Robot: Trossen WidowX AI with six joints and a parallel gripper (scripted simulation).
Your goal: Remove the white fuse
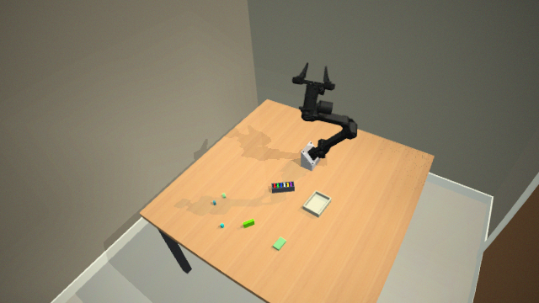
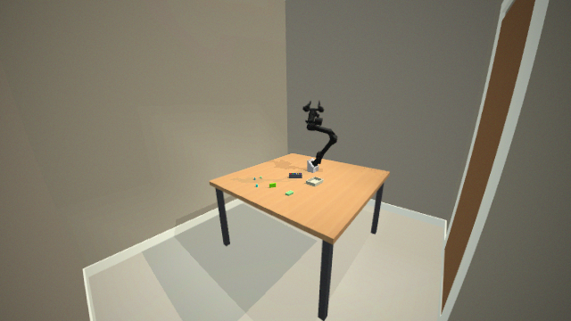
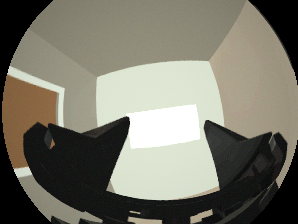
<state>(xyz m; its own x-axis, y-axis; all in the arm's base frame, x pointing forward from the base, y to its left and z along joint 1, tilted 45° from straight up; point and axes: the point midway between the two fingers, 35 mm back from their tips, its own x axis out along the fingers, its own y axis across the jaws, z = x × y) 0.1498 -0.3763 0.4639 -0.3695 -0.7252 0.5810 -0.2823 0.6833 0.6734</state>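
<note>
The white fuse is 19 cm ahead of my gripper tip, 6 cm to the right of it and 69 cm below it. The rest, counted from my gripper tip: tray 17 cm ahead, 15 cm to the left, 71 cm below.
</note>
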